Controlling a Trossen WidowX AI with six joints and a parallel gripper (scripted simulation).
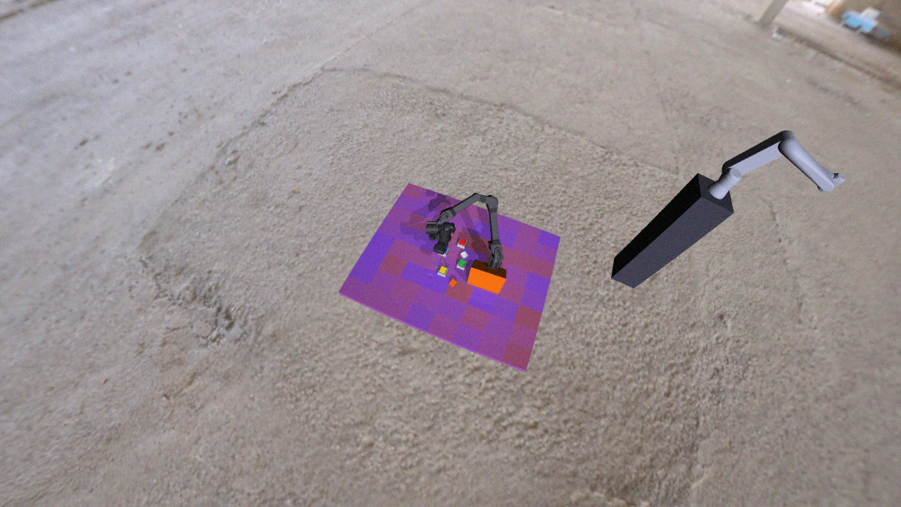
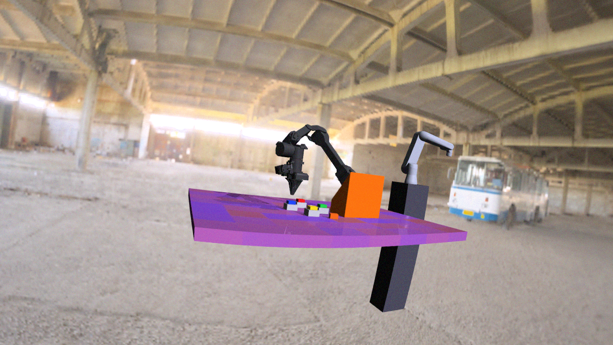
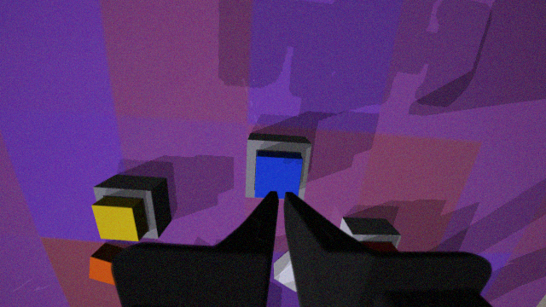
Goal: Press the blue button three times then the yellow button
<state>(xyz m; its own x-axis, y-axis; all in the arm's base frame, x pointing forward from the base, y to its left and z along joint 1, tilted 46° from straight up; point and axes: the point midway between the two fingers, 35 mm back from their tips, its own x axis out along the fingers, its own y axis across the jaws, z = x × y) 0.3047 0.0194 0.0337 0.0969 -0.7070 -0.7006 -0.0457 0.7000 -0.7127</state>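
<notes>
Now: the blue button 3 cm below my gripper tip. Also, from my gripper tip: yellow button (5 cm behind, 12 cm to the left, 3 cm below); then small white block (12 cm behind, 4 cm to the right, 5 cm below); then red button (8 cm behind, 10 cm to the right, 3 cm below).
</notes>
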